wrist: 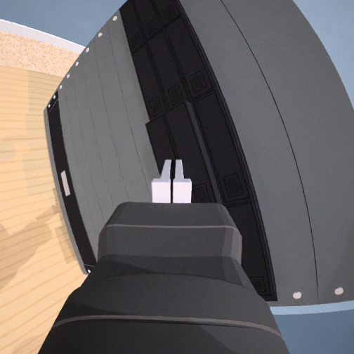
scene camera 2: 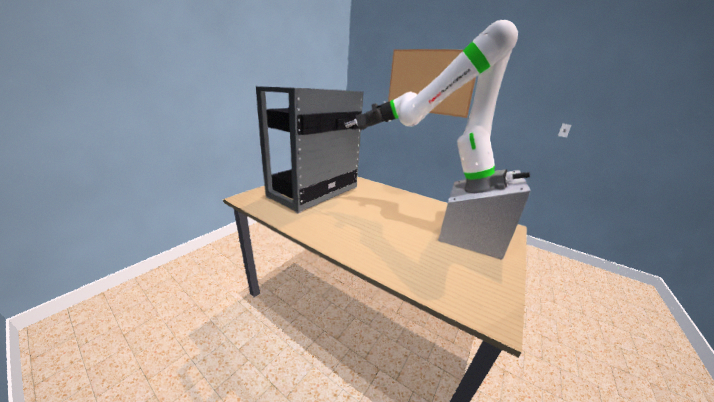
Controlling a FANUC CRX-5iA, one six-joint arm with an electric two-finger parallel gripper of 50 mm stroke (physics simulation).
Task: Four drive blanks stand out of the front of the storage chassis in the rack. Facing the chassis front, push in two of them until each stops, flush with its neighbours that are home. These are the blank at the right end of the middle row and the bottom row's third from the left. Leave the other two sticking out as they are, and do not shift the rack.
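Places are measured from the arm's base along level axes (x ahead, y left, z up), in metres.
Pixels of known places: gripper, fingertip midpoint: (scene camera 2: 345, 125); arm's base, link origin: (scene camera 2: 482, 187).
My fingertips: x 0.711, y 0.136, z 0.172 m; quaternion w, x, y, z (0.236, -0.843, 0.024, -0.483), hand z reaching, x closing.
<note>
For each thing: its top centre in the pictures, then the offset to it from my fingertips. "spot": a spot on its surface instead. Level surfaces: height alone.
- black storage chassis, surface spot: (scene camera 2: 320, 123) spot: dx +0.005, dy +0.176, dz +0.021 m
- rack, top centre: (scene camera 2: 314, 88) dx +0.168, dy +0.072, dz +0.174 m
- black unit with a pale label, surface spot: (scene camera 2: 331, 185) spot: dx +0.027, dy +0.068, dz -0.336 m
- wooden table, surface height: dz -0.426 m
The black storage chassis (scene camera 2: 320, 123) (wrist: 172, 47) sits in the upper part of the rack (scene camera 2: 294, 160). My gripper (scene camera 2: 346, 124) (wrist: 173, 169) is shut and empty, its fingertips at the face of the bottom row's third blank from the left (wrist: 158, 140). That blank's outer edge stands slightly proud of its left neighbour; whether the tips touch it cannot be told. The middle row's third blank (wrist: 182, 130) stands clearly out beside the fingers, its side wall showing. The middle row's right-end blank is mostly hidden behind the gripper body in the wrist view.
Grey panels (scene camera 2: 327, 155) (wrist: 100, 115) fill the rack front below the chassis. A black unit with a pale label (scene camera 2: 331, 185) (wrist: 65, 183) sits at the rack's bottom. The rack stands on the wooden table (scene camera 2: 400, 250) (wrist: 25, 150). The arm's pedestal (scene camera 2: 482, 217) stands at the table's other end.
</note>
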